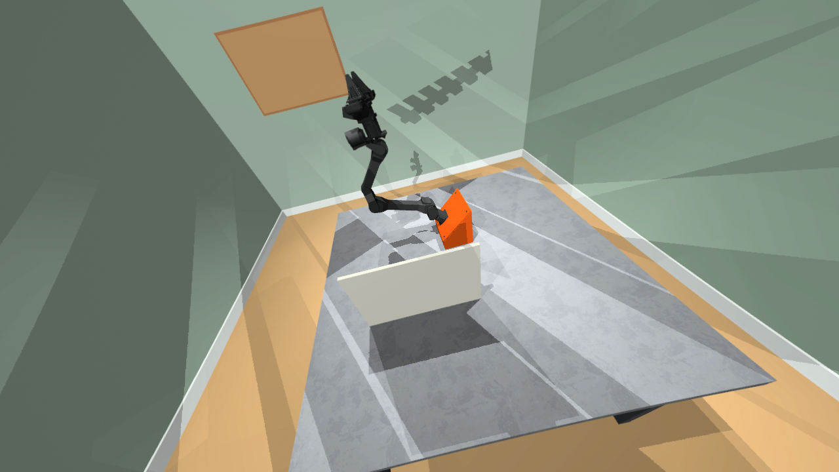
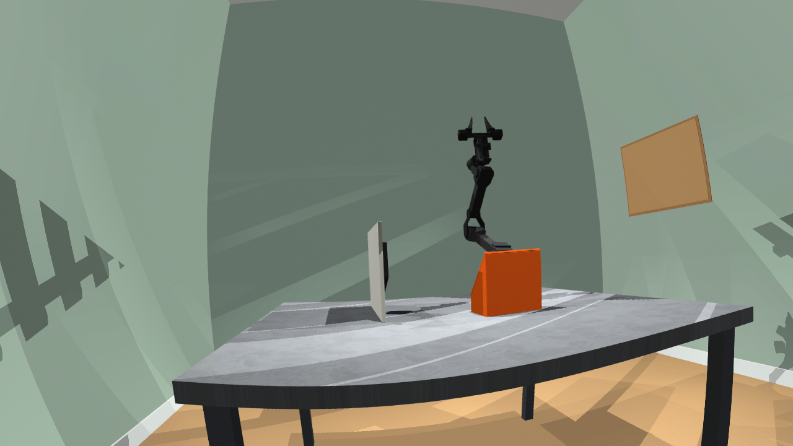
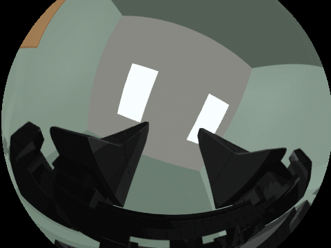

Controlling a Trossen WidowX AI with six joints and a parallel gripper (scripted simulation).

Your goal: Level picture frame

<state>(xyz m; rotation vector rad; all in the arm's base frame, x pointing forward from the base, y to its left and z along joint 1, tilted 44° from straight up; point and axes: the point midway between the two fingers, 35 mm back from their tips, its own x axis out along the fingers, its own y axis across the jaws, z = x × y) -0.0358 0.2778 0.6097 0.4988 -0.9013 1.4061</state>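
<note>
My gripper tip is now 60 cm above the picture frame, 44 cm short of it and 5 cm to the right of it. Round my gripper tip: wall panel: 61 cm below, 45 cm ahead, 4 cm to the left.
</note>
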